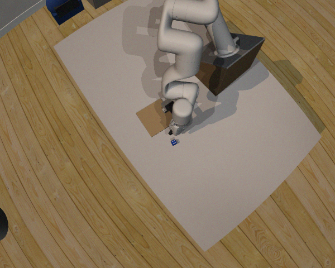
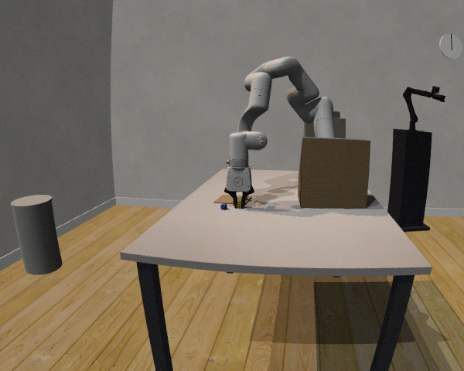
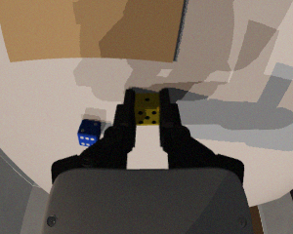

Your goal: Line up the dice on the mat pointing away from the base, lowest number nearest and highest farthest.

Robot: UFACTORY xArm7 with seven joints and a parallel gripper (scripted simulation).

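Right now my hand is 10 mm above the yellow die. The rest, counted from my hand: blue die: 60 mm ahead, 20 mm to the left, 10 mm below; then brown mat: 120 mm to the right, 30 mm ahead, 20 mm below; then white die: 110 mm to the right, 20 mm behind, 10 mm below.
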